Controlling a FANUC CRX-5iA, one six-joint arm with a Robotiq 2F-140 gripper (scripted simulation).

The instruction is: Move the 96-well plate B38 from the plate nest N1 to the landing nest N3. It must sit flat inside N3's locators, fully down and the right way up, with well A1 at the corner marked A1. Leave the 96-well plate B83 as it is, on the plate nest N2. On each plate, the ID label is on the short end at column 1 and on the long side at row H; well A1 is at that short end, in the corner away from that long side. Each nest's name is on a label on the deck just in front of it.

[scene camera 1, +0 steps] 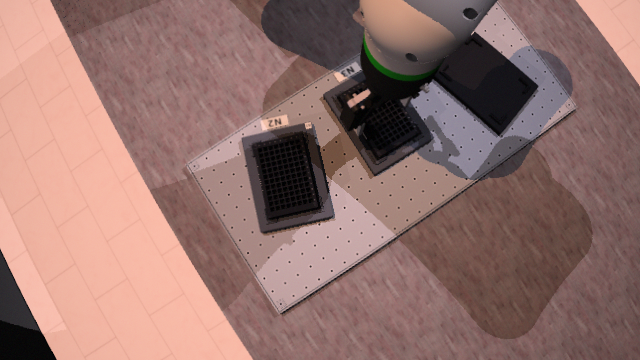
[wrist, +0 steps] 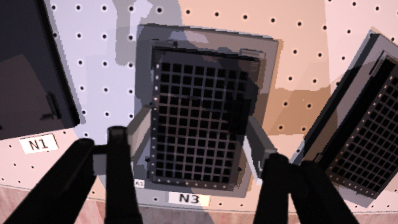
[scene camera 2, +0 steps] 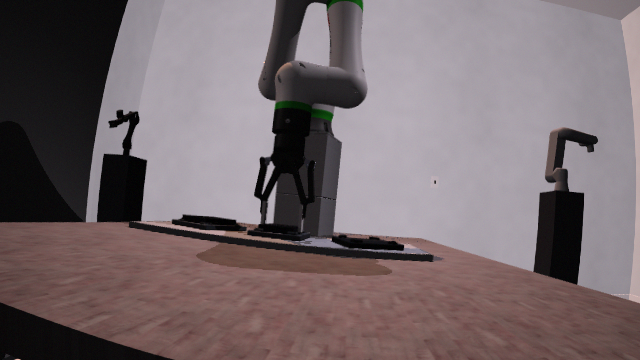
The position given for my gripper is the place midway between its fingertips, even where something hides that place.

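My gripper (scene camera 2: 281, 230) (wrist: 198, 124), visible at these points.
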